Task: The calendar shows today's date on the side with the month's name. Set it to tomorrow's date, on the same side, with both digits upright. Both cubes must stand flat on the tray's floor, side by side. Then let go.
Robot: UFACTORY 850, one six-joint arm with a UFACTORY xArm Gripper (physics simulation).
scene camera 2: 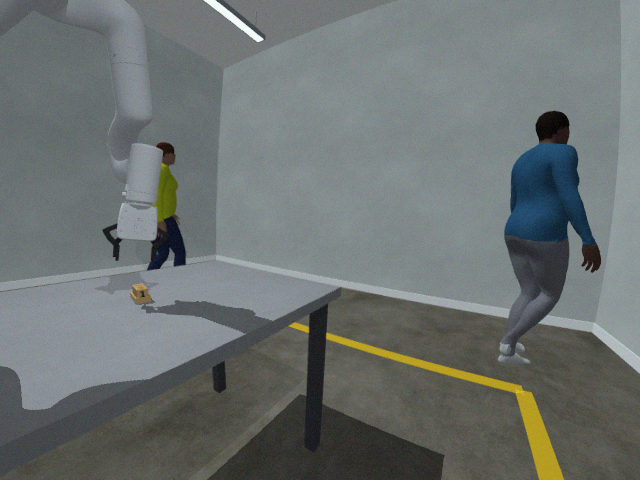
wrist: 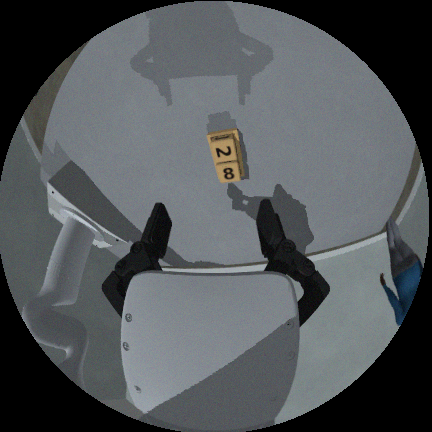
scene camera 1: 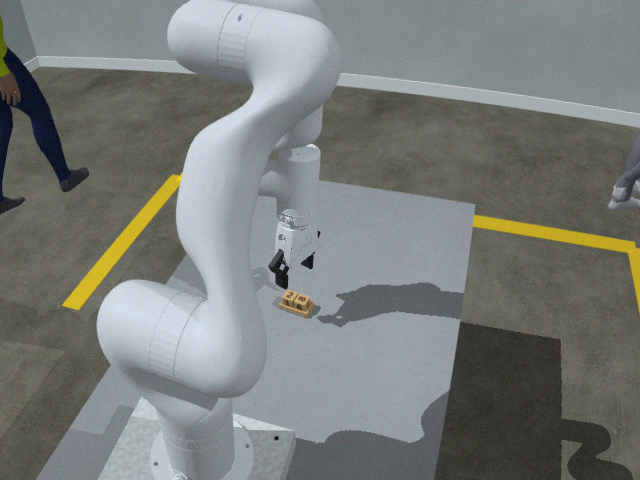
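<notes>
Two wooden cubes sit side by side in a small wooden tray [scene camera 1: 294,311] [scene camera 2: 140,300]. In scene camera 1, the left cube [scene camera 1: 289,295] has a 2 on top and what looks like a 1 in front; the right cube [scene camera 1: 301,299] has a sideways 8 on top and what looks like a 6 in front. In the wrist view the 2 cube [wrist: 223,151] lies beyond the 8 cube [wrist: 228,173]. Scene camera 2 shows a 1 on a side face. My gripper [scene camera 1: 295,274] [scene camera 2: 135,257] [wrist: 211,210] is open and empty, above the calendar. The cubes' far sides are hidden.
The tray stands on a grey table [scene camera 1: 372,361] [scene camera 2: 206,330] [wrist: 325,125]. The arm's base plate [scene camera 1: 263,439] is at the table's near end. Shadows of the arm fall beside the tray. Two people are on the floor beyond the table.
</notes>
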